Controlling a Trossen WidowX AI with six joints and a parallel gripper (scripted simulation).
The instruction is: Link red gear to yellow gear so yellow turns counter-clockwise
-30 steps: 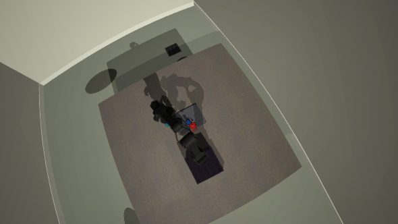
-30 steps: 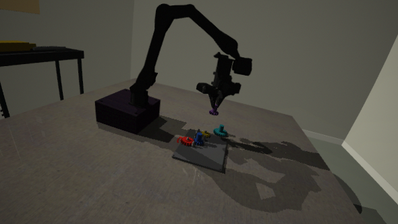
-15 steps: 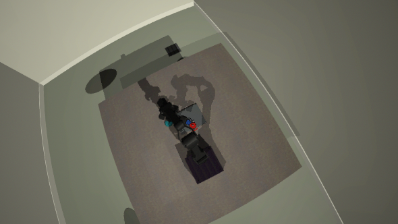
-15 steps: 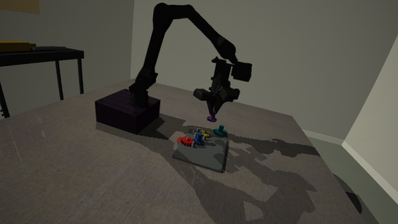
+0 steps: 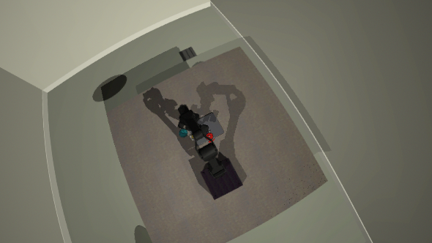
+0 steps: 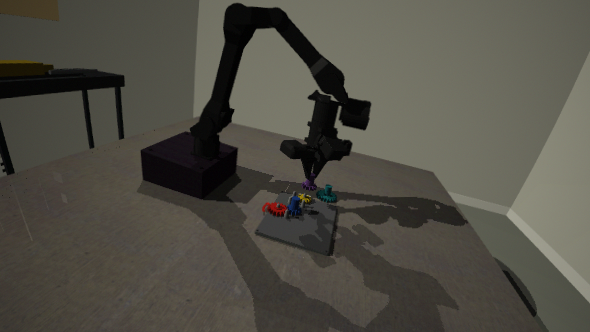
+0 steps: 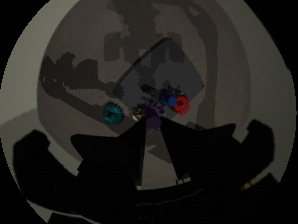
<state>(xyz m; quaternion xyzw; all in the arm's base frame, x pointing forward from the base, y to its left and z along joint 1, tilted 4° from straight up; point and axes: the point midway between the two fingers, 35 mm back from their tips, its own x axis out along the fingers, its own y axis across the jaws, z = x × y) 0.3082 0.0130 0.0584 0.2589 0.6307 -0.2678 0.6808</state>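
The blue gear lies 20 mm behind my gripper tip, 50 mm to the right of it and 70 mm below it. Round my gripper tip: yellow gear: 10 mm behind, 20 mm to the left, 80 mm below; then purple gear: 10 mm below; then red gear: 60 mm behind, 70 mm to the right, 80 mm below.
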